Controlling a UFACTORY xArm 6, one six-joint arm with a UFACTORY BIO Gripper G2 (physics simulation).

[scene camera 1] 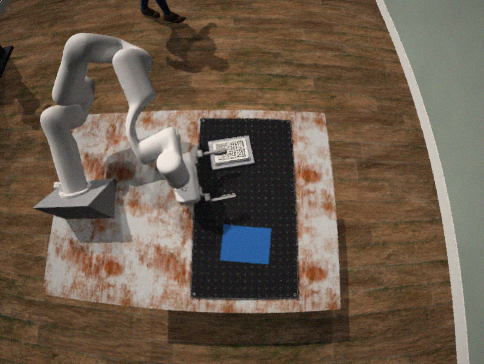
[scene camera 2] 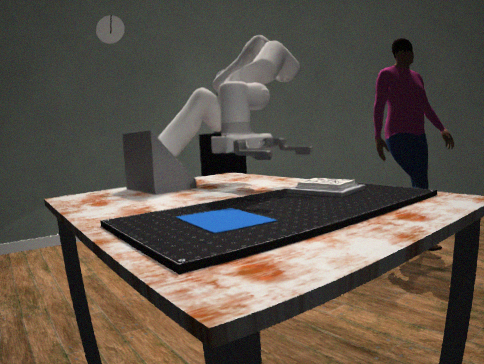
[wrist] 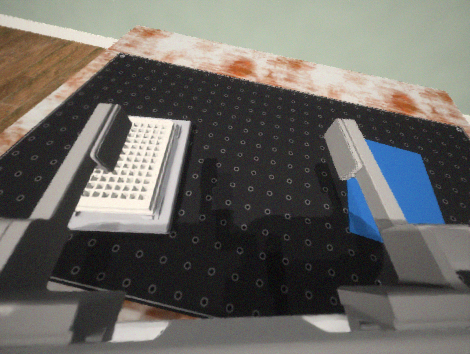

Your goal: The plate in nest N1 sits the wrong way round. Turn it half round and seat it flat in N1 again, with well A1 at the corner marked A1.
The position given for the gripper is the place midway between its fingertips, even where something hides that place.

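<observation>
Scene camera 1: flat blue rectangle (scene camera 1: 244, 244), gripper (scene camera 1: 231, 172). Scene camera 2: gripper (scene camera 2: 292, 152), flat blue rectangle (scene camera 2: 218, 221). Wrist view: white well plate (wrist: 134, 186), light grey nest (wrist: 85, 221), flat blue rectangle (wrist: 404, 171), gripper (wrist: 233, 120).
</observation>
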